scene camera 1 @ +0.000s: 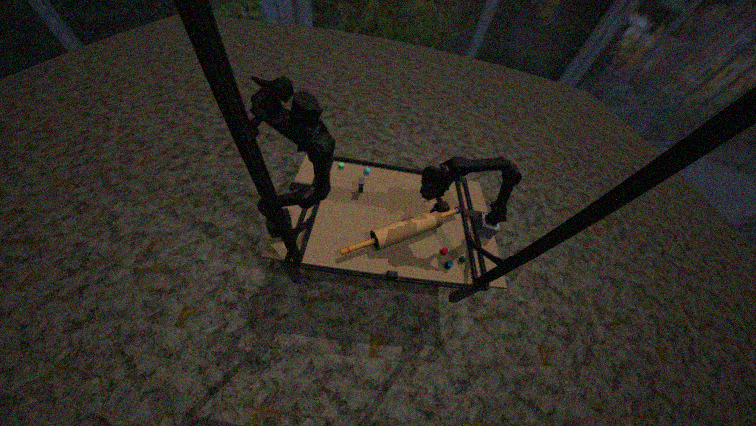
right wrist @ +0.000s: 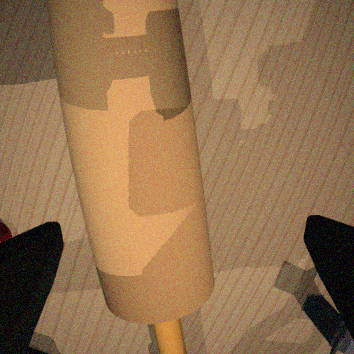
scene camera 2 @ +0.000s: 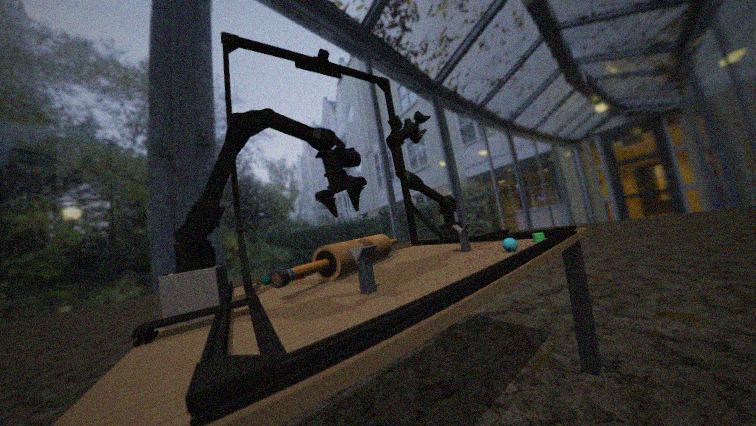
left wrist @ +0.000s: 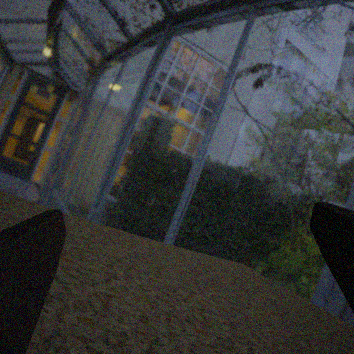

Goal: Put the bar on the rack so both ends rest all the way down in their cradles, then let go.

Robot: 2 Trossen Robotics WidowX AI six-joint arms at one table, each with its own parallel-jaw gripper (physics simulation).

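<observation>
The bar, a wooden rolling pin, lies slanted on the table, off the rack. One grey rack post with a V cradle stands apart from it. The other post stands beside its near handle in scene camera 2; a finger partly covers it in the right wrist view. My right gripper is open and empty above the bar's handle-side end, fingers either side in the wrist view. My left gripper is open and empty, raised far from the bar.
A red ball and two teal things lie near the bar. A cyan ball and a green cylinder lie near the table's edge. Dark frame uprights stand at the table's ends.
</observation>
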